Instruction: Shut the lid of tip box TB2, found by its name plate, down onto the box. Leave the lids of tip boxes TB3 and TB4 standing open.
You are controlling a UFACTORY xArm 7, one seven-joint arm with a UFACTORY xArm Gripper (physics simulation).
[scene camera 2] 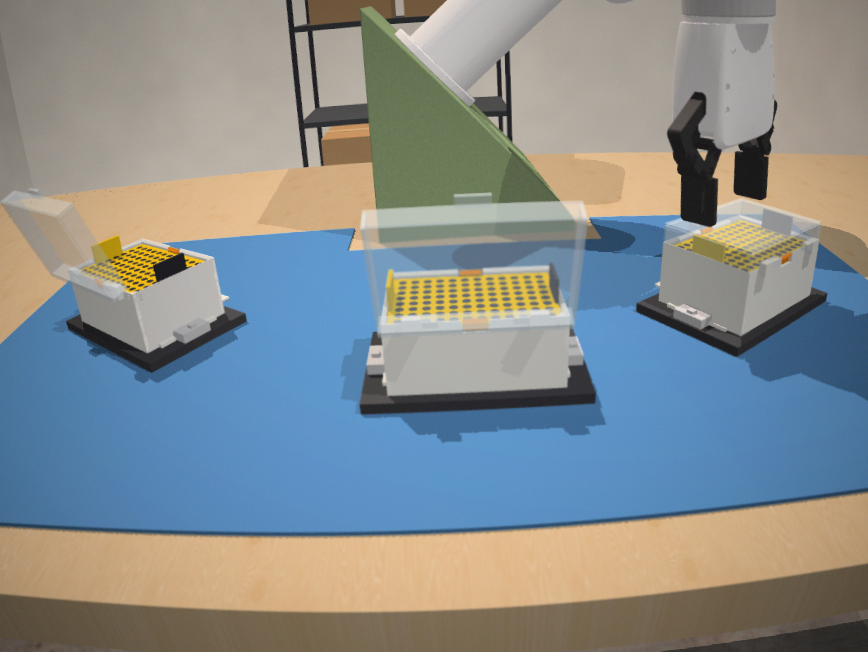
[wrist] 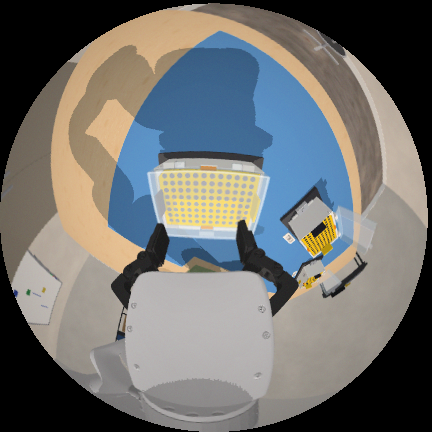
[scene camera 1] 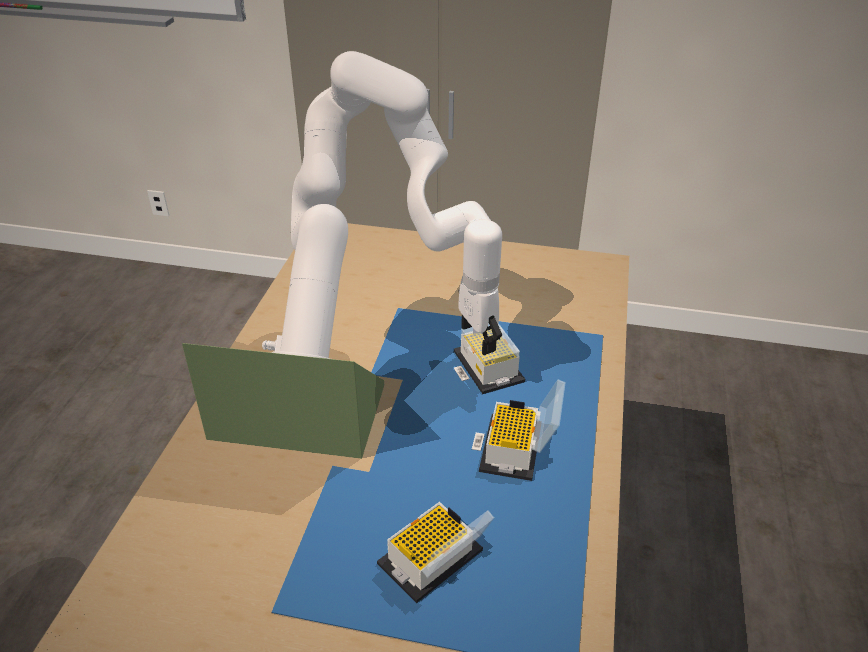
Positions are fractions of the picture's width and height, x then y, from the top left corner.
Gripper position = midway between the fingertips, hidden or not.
In view: my gripper (scene camera 2: 0.84, 0.32), a lid (scene camera 2: 0.55, 0.41), a lid (scene camera 1: 0.51, 0.85), a lid (scene camera 2: 0.86, 0.36) and a blue mat (scene camera 1: 0.61, 0.89).
My gripper also shows in the wrist view (wrist: 0.46, 0.53) and in scene camera 1 (scene camera 1: 0.55, 0.52). The blue mat shows as well in the wrist view (wrist: 0.52, 0.22).
